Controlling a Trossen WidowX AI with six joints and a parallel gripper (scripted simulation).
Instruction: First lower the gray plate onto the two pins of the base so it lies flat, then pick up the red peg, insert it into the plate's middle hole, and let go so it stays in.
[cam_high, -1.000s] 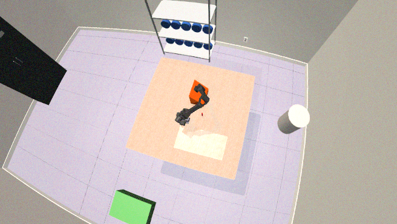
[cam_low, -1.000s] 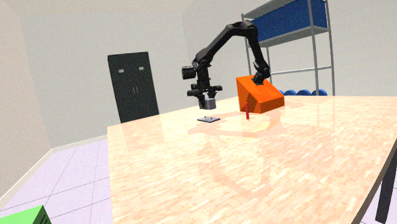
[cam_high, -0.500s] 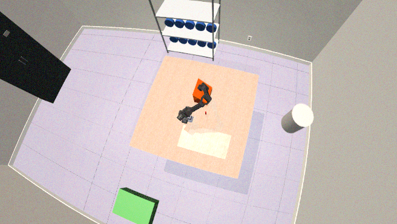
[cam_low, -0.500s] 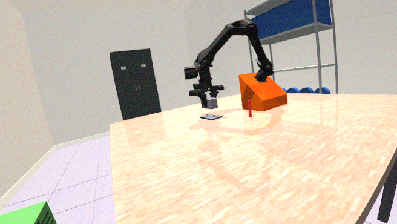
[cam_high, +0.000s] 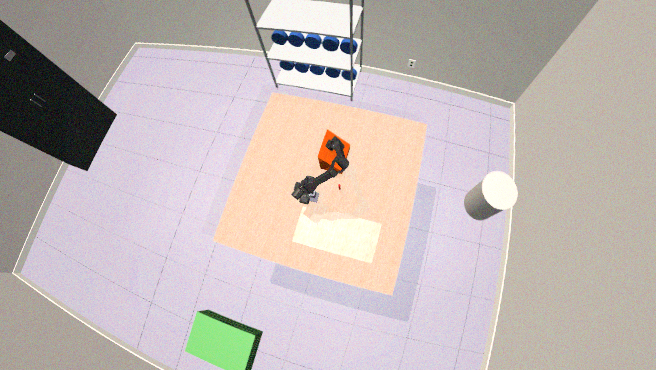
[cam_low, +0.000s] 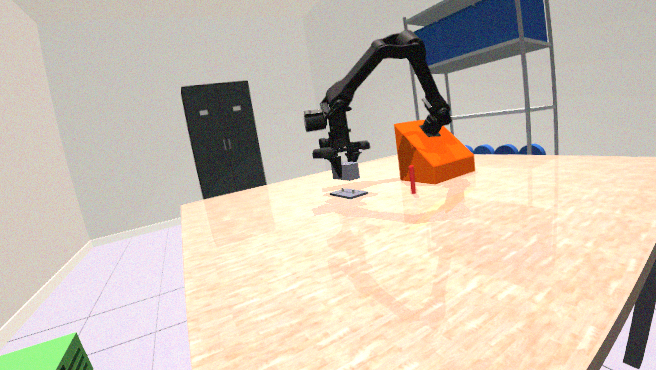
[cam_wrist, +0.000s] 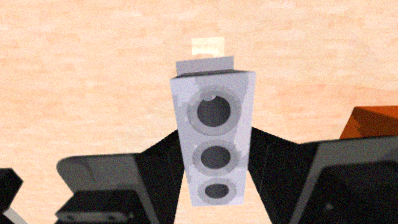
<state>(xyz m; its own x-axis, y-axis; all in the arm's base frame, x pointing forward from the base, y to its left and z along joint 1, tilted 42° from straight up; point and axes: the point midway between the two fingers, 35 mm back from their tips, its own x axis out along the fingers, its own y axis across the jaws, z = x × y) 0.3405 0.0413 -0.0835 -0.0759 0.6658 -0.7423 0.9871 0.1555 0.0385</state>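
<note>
My gripper tip is 5 cm above the flat gray base. Round my gripper tip: red peg (12 cm behind, 17 cm to the left, 2 cm below); gray plate (3 cm above).
</note>
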